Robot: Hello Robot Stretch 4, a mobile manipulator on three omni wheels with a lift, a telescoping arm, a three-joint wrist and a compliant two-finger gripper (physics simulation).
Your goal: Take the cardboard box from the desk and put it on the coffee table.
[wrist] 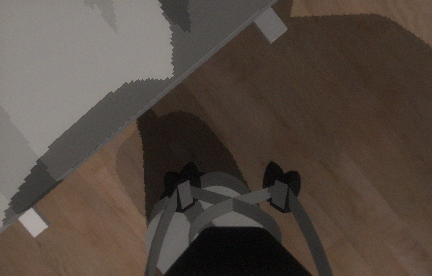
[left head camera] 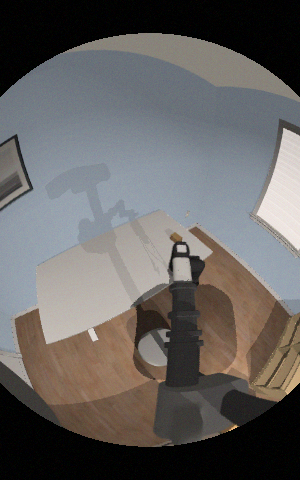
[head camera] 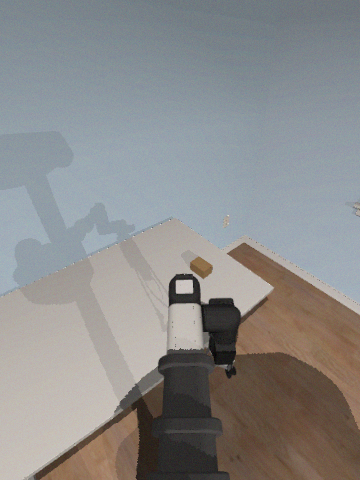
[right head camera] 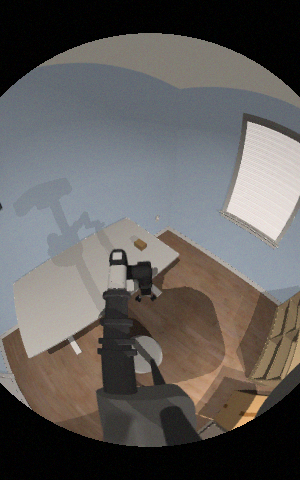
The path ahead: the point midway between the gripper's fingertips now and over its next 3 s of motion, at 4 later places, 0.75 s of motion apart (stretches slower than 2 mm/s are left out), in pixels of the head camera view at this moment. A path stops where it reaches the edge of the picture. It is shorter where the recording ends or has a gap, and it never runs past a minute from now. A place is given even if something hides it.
The gripper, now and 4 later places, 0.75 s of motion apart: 215, 374; 211, 306; 205, 253; 204, 252; 203, 252
